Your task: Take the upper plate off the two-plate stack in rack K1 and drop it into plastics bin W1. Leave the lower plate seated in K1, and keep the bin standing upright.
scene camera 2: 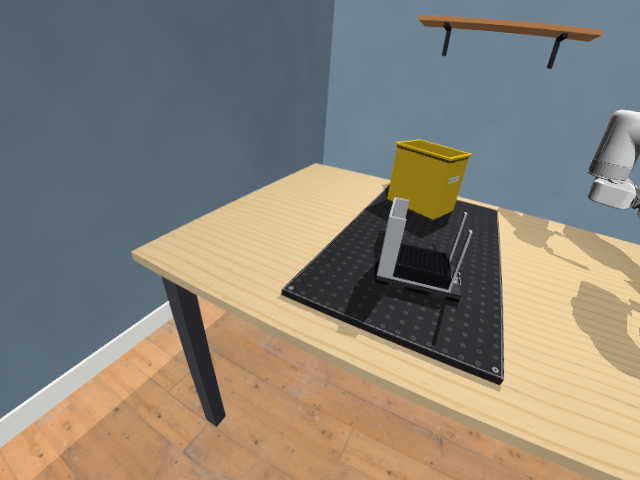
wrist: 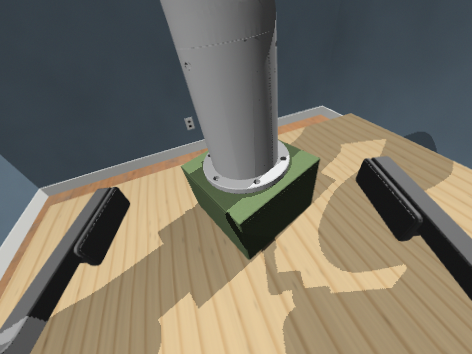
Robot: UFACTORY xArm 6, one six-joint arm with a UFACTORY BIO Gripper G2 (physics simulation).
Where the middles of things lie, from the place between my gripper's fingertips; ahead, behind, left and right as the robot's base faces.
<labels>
My gripper is now 57 cm short of the yellow bin [scene camera 2: 429,175], 11 cm to the left of it and 9 cm above it.
</labels>
